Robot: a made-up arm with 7 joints. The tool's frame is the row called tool.
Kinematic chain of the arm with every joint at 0, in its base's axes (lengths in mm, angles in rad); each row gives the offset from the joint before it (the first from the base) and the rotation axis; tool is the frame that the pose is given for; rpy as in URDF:
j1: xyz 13.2 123 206.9 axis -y
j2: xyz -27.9 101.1 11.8 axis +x
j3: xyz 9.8 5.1 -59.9 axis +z
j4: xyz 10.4 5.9 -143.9 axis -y
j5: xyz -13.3 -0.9 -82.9 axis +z
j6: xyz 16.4 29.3 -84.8 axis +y
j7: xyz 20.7 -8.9 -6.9 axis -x
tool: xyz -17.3 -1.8 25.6 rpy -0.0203 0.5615 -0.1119
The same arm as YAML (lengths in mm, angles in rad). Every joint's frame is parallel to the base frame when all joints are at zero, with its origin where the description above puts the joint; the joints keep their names.
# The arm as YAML. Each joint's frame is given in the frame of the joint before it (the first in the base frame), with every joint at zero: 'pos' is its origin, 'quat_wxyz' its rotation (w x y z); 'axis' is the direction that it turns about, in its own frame. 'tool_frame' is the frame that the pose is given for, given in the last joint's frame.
length_unit: mm
angle_unit: rad
joints:
  - joint: j1
    pos: [13.2, 123.0, 206.9]
    quat_wxyz: [1.0, 0.0, 0.0, 0.0]
    axis: "-y"
  - joint: j2
    pos: [-27.9, 101.1, 11.8]
    quat_wxyz: [1.0, 0.0, 0.0, 0.0]
    axis: "+x"
  - joint: j3
    pos: [9.8, 5.1, -59.9]
    quat_wxyz: [1.0, 0.0, 0.0, 0.0]
    axis: "+z"
  - joint: j4
    pos: [10.4, 5.9, -143.9]
    quat_wxyz: [1.0, 0.0, 0.0, 0.0]
    axis: "-y"
  - joint: j5
    pos: [-13.3, -0.9, -82.9]
    quat_wxyz: [1.0, 0.0, 0.0, 0.0]
    axis: "+z"
  - joint: j6
    pos: [16.4, 29.3, -84.8]
    quat_wxyz: [1.0, 0.0, 0.0, 0.0]
    axis: "+y"
  - joint: j7
    pos: [20.7, -8.9, -6.9]
    quat_wxyz: [1.0, 0.0, 0.0, 0.0]
    axis: "-x"
tool_frame:
  pos: [-17.3, -1.8, 25.6]
  quat_wxyz: [0.959452, 0.005756, 0.277174, -0.050921]

